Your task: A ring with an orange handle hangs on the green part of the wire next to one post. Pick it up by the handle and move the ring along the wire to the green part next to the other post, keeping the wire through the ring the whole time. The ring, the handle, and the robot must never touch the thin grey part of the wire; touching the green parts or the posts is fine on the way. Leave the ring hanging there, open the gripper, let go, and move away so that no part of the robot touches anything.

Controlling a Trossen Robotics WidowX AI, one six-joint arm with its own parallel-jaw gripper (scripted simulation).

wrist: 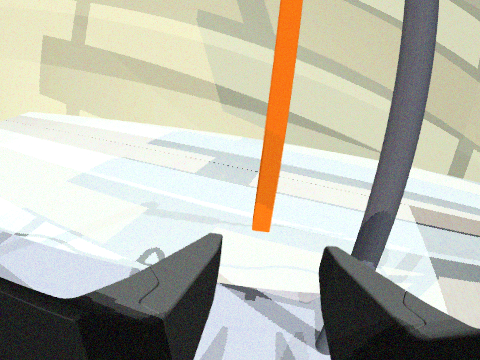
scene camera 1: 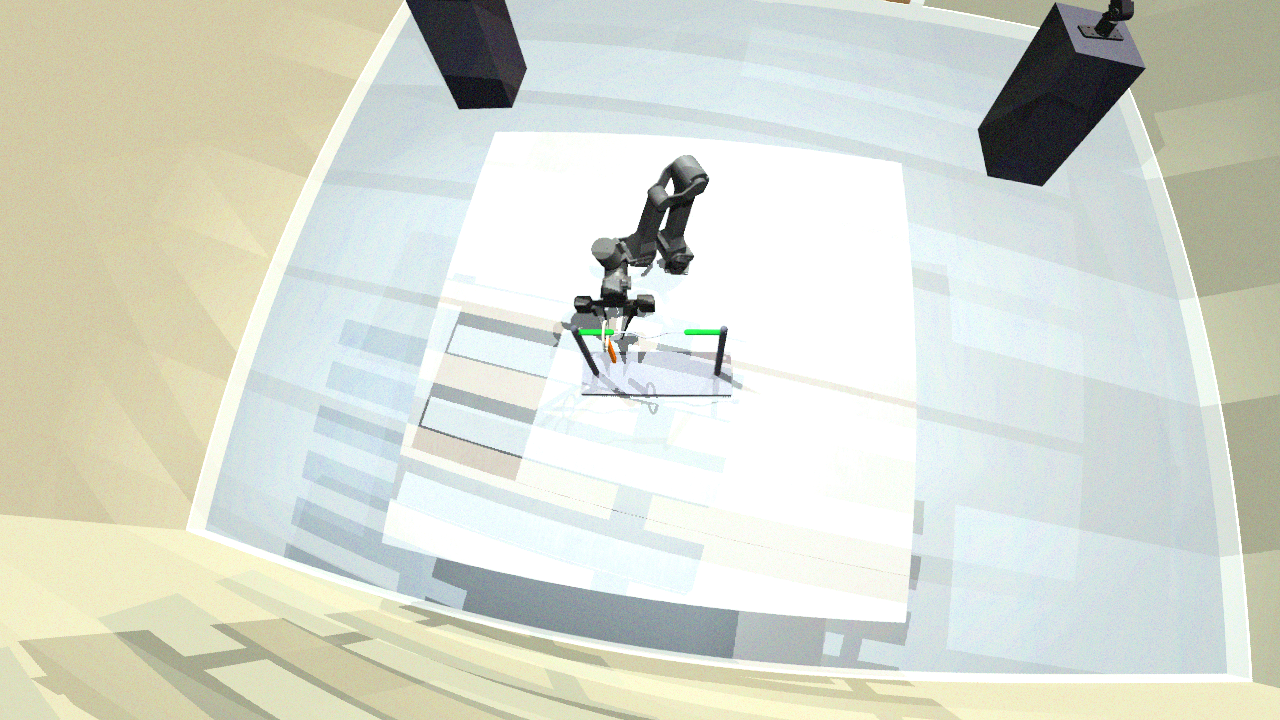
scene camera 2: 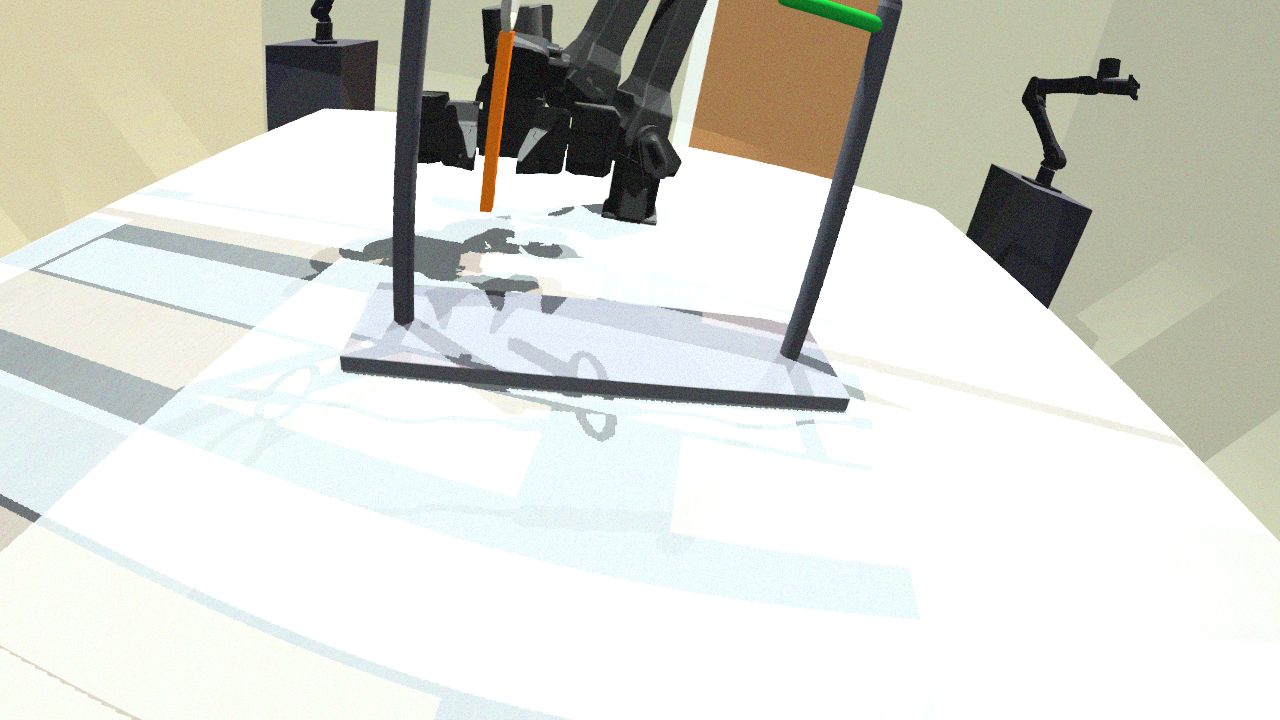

Labels:
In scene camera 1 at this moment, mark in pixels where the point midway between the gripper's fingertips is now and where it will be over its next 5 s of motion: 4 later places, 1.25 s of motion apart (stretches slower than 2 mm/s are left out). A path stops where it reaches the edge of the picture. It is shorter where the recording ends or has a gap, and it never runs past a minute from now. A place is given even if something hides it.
My gripper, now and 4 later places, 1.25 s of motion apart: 613,339; 612,356; 613,373; 613,370; 625,371

